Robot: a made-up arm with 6 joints.
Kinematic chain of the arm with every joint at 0, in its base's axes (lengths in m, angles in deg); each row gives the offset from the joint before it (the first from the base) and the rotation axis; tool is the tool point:
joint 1: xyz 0 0 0.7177 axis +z
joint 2: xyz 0.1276 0 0 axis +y
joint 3: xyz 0 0 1.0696 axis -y
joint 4: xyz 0 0 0.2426 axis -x
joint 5: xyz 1.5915 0 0 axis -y
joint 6: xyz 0.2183 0 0 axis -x
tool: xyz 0 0 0
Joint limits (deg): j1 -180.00..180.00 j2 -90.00..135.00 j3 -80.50..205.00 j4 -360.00..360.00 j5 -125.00..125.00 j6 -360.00..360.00
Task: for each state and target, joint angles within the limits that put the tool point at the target. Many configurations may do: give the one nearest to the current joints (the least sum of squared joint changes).
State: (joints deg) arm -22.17 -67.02 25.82 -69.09 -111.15 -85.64
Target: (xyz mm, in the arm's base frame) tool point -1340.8 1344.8 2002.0
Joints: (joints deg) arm -39.26 -84.91 37.08 -71.10 -111.10 -85.64
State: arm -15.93 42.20 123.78 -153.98 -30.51 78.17
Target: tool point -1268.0 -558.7 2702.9
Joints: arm 25.46 2.85 141.69 -157.37 -29.02 78.17
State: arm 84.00 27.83 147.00 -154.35 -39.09 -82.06
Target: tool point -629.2 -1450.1 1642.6
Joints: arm 68.90 4.22 176.63 -154.10 -42.95 -82.06
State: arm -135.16 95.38 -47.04 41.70 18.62 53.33
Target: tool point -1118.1 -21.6 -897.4
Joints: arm -180.00 78.62 -21.67 39.05 9.04 53.33
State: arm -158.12 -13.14 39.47 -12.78 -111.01 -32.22
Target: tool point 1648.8 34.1 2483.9
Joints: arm -176.97 -60.06 62.44 -15.72 -116.06 -32.22
